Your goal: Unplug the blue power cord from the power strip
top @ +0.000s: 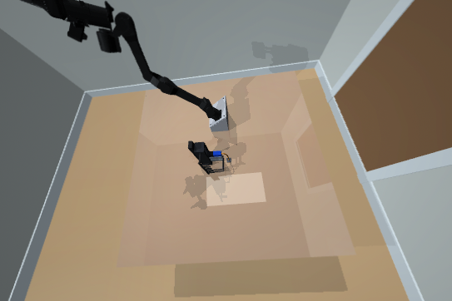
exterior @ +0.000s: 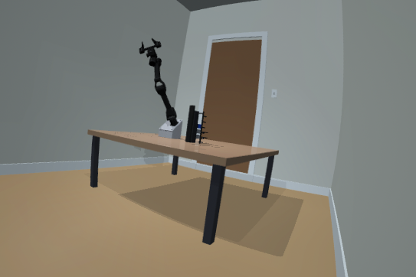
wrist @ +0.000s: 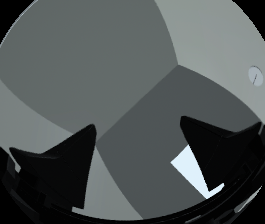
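Right now my gripper tip is 630 mm above the blue plug, 470 mm to the right of it and 270 mm short of it. Also, from my gripper tip: black power strip 650 mm below, 390 mm to the left, 270 mm ahead.
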